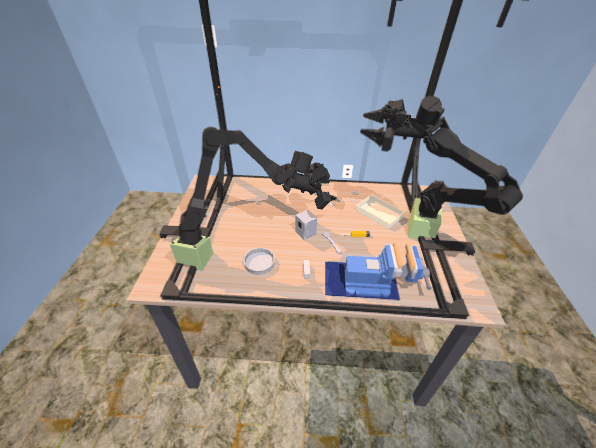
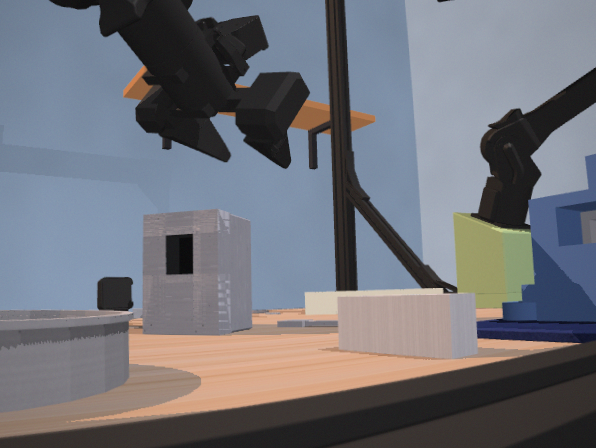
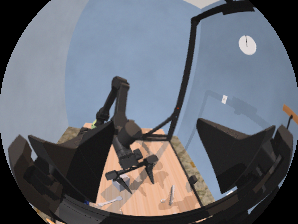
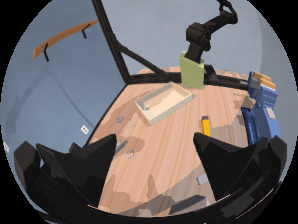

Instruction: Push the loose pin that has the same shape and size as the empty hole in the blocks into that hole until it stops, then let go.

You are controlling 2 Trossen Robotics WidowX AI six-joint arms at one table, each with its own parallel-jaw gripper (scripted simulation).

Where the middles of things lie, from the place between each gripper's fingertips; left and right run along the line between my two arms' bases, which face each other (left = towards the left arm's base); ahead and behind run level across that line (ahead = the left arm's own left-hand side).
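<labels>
Cream tray [image 1: 378, 210]: 20 mm behind my right hand, 260 mm to the left, 170 mm below. Dark blue mat [image 1: 334, 271]: 320 mm ahead of my right hand, 60 mm to the left, 180 mm below. Round grey dish [image 2: 58, 359]: 180 mm ahead of my right hand, 290 mm to the right, 170 mm below. Grey block [image 2: 241, 284]: 40 mm ahead of my right hand, 70 mm to the right, 140 mm below. Going by their middles, the grey block is the nearest to my right hand of the things named here.
My left hand [image 1: 361, 122] is 420 mm above the grey block, 190 mm to the left of it and 20 mm past it. Counted from my left hand, the cream tray is 140 mm to the left, 80 mm behind and 450 mm below; the dark blue mat is 60 mm to the right, 260 mm ahead and 460 mm below; the round grey dish is 400 mm to the right, 120 mm ahead and 450 mm below. By its middle, the cream tray is nearer to my right hand than to my left hand.
</labels>
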